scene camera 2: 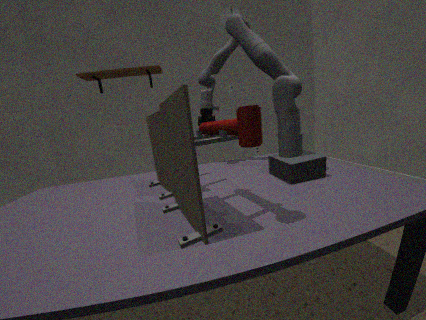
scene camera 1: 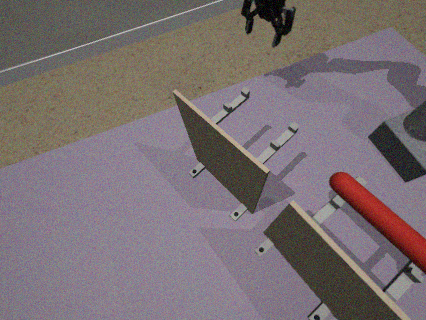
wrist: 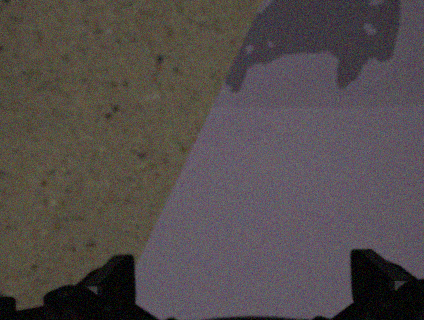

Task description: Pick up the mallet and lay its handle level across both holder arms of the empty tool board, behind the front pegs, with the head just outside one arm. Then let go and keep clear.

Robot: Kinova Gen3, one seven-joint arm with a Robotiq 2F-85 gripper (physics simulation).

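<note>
The red mallet [scene camera 1: 380, 217] [scene camera 2: 250, 126] lies level across the holder arms of the nearer tool board [scene camera 1: 330, 265] [scene camera 2: 180, 160]. Its head sticks out past one arm in scene camera 2 and is outside scene camera 1's view. The empty tool board [scene camera 1: 225, 160] stands beside it, with two bare holder arms that carry small pegs, the left arm [scene camera 1: 220, 116] and the right arm [scene camera 1: 285, 139]. My gripper [scene camera 1: 262, 36] [wrist: 241, 275] is open and empty, high beyond the empty board near the table's far edge. In scene camera 2 the mallet's handle partly hides the gripper [scene camera 2: 206, 119].
The robot's base block [scene camera 1: 398, 152] [scene camera 2: 297, 168] stands on the purple table [scene camera 1: 100, 225] [scene camera 2: 100, 250], to the right of the boards. A wooden wall shelf [scene camera 2: 120, 73] hangs at the back left. The table's edge crosses the wrist view, with speckled floor [wrist: 90, 125] beyond it.
</note>
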